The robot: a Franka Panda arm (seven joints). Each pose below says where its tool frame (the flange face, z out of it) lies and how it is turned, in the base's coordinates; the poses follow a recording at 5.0 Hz.
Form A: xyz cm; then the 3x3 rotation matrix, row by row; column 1 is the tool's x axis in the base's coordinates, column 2 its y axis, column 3 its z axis. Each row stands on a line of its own.
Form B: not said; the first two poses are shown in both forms.
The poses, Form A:
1:
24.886 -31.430 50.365
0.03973 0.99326 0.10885
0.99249 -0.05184 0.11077
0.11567 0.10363 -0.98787
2:
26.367 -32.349 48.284
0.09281 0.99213 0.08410
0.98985 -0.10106 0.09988
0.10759 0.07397 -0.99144
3:
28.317 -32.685 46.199
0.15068 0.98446 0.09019
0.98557 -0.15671 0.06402
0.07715 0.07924 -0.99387
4:
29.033 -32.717 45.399
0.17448 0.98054 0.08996
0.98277 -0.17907 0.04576
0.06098 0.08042 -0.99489
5:
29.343 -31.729 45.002
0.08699 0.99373 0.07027
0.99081 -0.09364 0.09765
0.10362 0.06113 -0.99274
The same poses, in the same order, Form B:
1:
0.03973 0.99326 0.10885 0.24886
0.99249 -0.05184 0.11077 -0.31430
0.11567 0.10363 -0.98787 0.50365
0 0 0 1

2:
0.09281 0.99213 0.08410 0.26367
0.98985 -0.10106 0.09988 -0.32349
0.10759 0.07397 -0.99144 0.48284
0 0 0 1

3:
0.15068 0.98446 0.09019 0.28317
0.98557 -0.15671 0.06402 -0.32685
0.07715 0.07924 -0.99387 0.46199
0 0 0 1

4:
0.17448 0.98054 0.08996 0.29033
0.98277 -0.17907 0.04576 -0.32717
0.06098 0.08042 -0.99489 0.45399
0 0 0 1

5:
0.08699 0.99373 0.07027 0.29343
0.99081 -0.09364 0.09765 -0.31729
0.10362 0.06113 -0.99274 0.45002
0 0 0 1

